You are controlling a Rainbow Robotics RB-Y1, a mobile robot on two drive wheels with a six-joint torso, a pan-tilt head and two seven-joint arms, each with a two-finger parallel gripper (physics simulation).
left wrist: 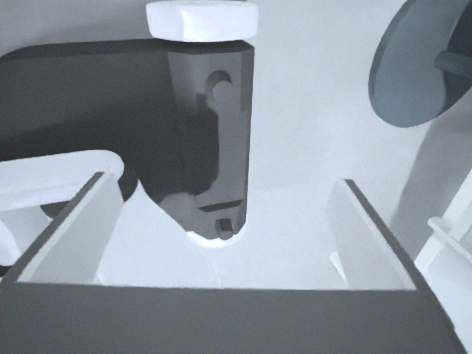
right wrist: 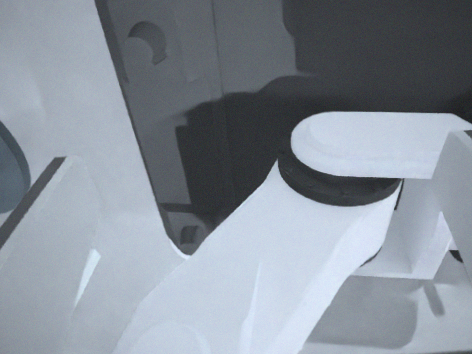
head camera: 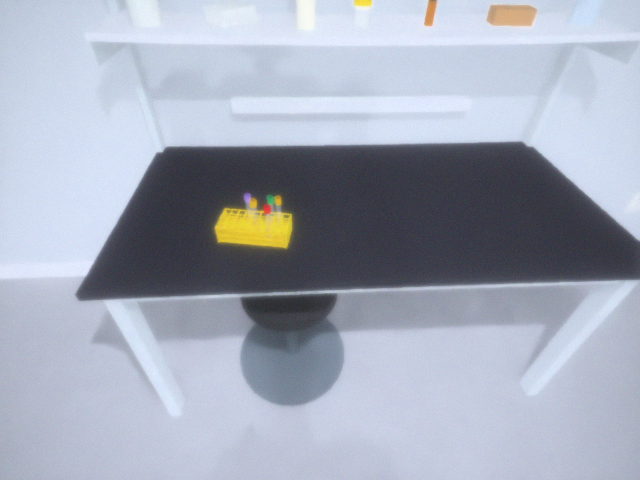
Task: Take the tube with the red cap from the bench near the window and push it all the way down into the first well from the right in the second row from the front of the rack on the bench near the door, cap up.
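Places are measured from the robot's base along level axes (x right, y back, z down), in centimetres.
Where they show: left gripper, fingertip midpoint: (left wrist: 225,190); right gripper, fingertip midpoint: (right wrist: 261,168).
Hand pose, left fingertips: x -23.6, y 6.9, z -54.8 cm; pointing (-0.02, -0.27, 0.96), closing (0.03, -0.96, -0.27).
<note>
Things, the pixels of their centre, and the offset from my left fingertips. "*": a spot on its surface instead. Level surfaces: height alone.
- tube with a red cap, surface spot: (head camera: 266,209) * dx +5.5, dy -70.0, dz -32.9 cm
- yellow rack, body centre: (head camera: 255,228) dx +1.1, dy -72.2, dz -24.2 cm
- black-topped bench, its level: dz -21.4 cm
- green cap, surface spot: (head camera: 270,199) * dx +5.8, dy -74.4, dz -33.0 cm
- shelf, its level: dz -66.9 cm
- orange box, surface spot: (head camera: 511,15) * dx +71.1, dy -120.1, dz -69.6 cm
A tube with a red cap (head camera: 266,209) stands cap up in a yellow rack (head camera: 252,238) on the left part of a black-topped bench (head camera: 392,217) in the head view. Tubes with a purple cap (head camera: 247,197), a green cap (head camera: 270,199) and two orange caps (head camera: 253,203) (head camera: 278,199) stand in the same rack, close behind or beside it. My left gripper (left wrist: 225,190) is open and empty, low beside the robot's base. My right gripper (right wrist: 261,168) is open and empty, also beside the base. Neither gripper shows in the head view.
A stool (head camera: 289,312) stands under the bench's front edge, its round foot (head camera: 292,377) on the floor. A shelf (head camera: 330,38) with bottles and an orange box (head camera: 511,15) runs above the bench. Bench legs (head camera: 149,361) (head camera: 573,341) stand left and right. The robot's base (left wrist: 232,150) (right wrist: 250,50) shows in both wrist views.
</note>
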